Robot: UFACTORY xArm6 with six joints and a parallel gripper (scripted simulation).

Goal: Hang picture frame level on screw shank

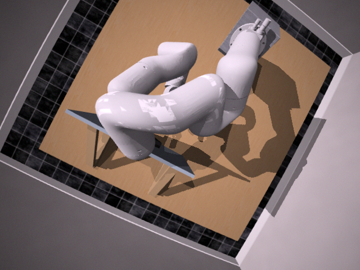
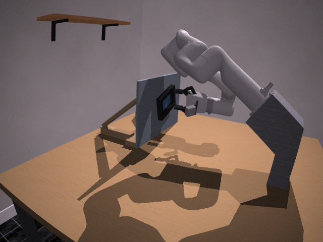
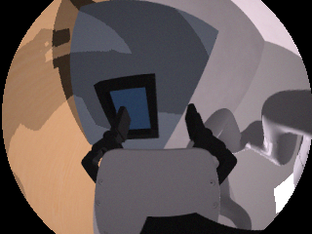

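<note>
Right now my hand is 80 mm short of the picture frame, 80 mm to the left of it and 40 mm above it. The rest, counted from my hand: grey-blue panel: 100 mm ahead, 60 mm to the right, 60 mm below.
</note>
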